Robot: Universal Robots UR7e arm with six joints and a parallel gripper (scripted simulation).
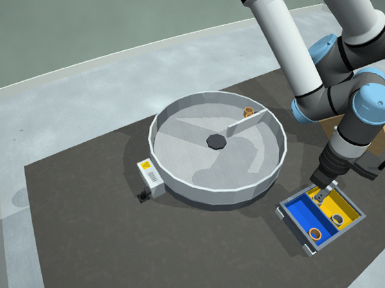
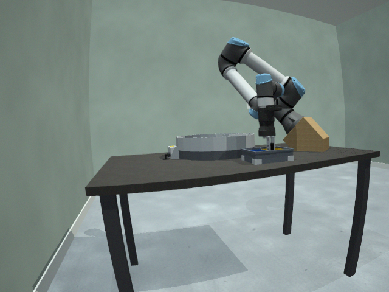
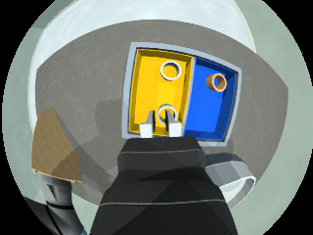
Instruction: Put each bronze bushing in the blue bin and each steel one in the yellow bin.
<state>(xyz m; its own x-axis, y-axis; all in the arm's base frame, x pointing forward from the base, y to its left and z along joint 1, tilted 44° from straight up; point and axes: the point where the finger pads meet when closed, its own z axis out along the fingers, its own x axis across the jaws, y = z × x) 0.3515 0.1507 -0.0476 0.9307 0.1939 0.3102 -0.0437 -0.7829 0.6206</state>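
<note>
Right now my hand is 40 mm short of the bin, 30 mm to the right of it and 30 mm above it. From my hand the other things lie so: turntable: 110 mm ahead, 330 mm to the right.
</note>
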